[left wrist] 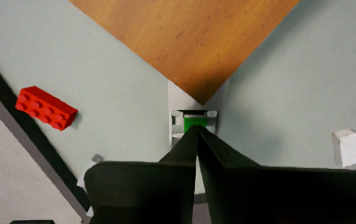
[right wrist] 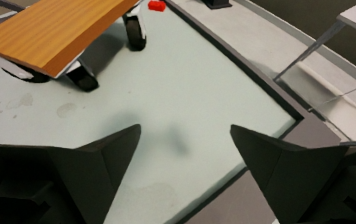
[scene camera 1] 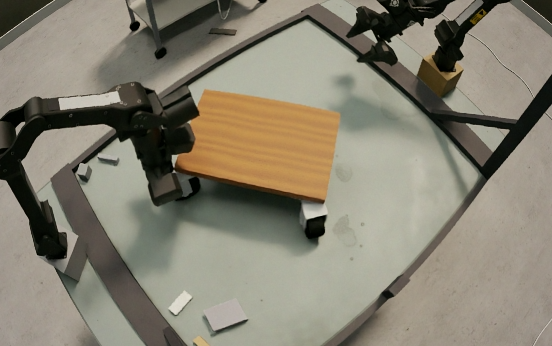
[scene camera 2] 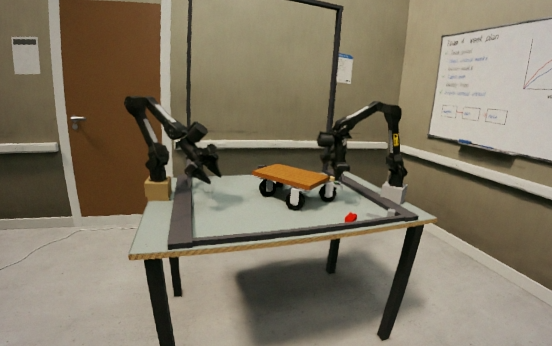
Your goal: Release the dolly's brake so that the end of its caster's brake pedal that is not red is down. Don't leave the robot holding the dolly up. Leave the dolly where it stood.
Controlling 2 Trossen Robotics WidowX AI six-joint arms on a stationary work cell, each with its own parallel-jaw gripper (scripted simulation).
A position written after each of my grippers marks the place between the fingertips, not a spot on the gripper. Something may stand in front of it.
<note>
I see my left gripper (scene camera 1: 163, 177), my right gripper (scene camera 1: 352, 49), a red brick (left wrist: 36, 102) and a caster (left wrist: 177, 99).
My left gripper shows as well in the left wrist view (left wrist: 195, 130). My right gripper also shows in the right wrist view (right wrist: 185, 128) and in scene camera 2 (scene camera 2: 215, 180).
</note>
